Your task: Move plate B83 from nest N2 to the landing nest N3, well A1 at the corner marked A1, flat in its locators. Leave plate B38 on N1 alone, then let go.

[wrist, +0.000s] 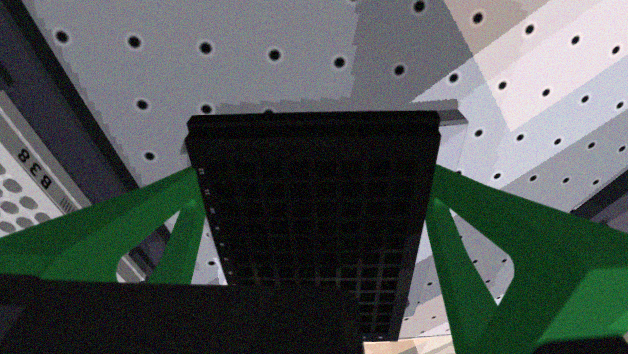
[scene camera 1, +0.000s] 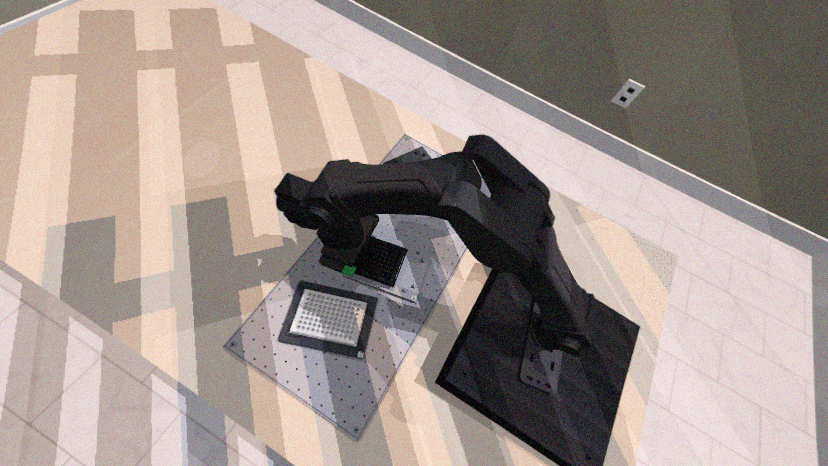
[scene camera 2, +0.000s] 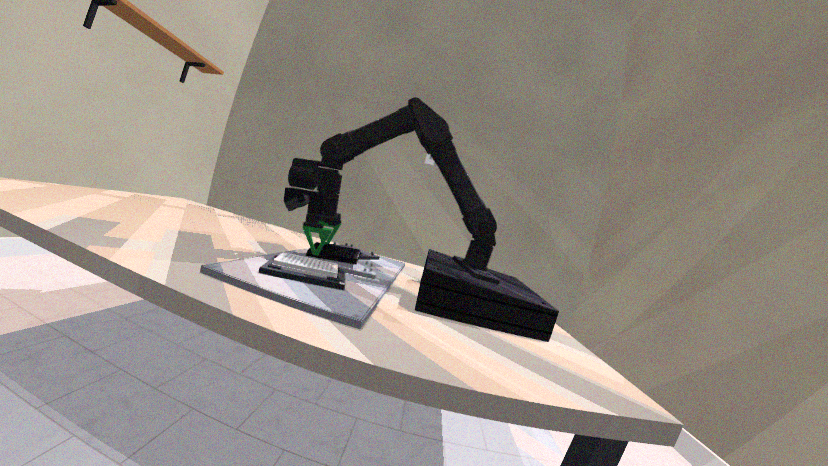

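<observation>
The black plate B83 [scene camera 1: 382,261] [scene camera 2: 340,253] [wrist: 310,200] is held between the green fingers of my gripper [scene camera 1: 358,255] [scene camera 2: 317,252] [wrist: 314,177], one on each long side. It looks about level, over a light nest [scene camera 1: 408,293] [scene camera 2: 365,274] [wrist: 454,117] whose edge shows past the plate. Whether it touches the nest is hard to tell. Row numbers show along its left edge in the wrist view; the A1 mark cannot be read. The white plate B38 [scene camera 1: 329,315] [scene camera 2: 305,263] [wrist: 34,167] sits flat in the dark nest N1 [scene camera 1: 347,350] [scene camera 2: 301,279] [wrist: 50,105].
The perforated base board [scene camera 1: 301,370] [scene camera 2: 347,306] [wrist: 300,30] carries the nests. Another dark nest [scene camera 1: 420,152] shows partly behind the arm. Small pins stand near the light nest. The arm rises from a black box [scene camera 1: 486,370] [scene camera 2: 486,312] at the right.
</observation>
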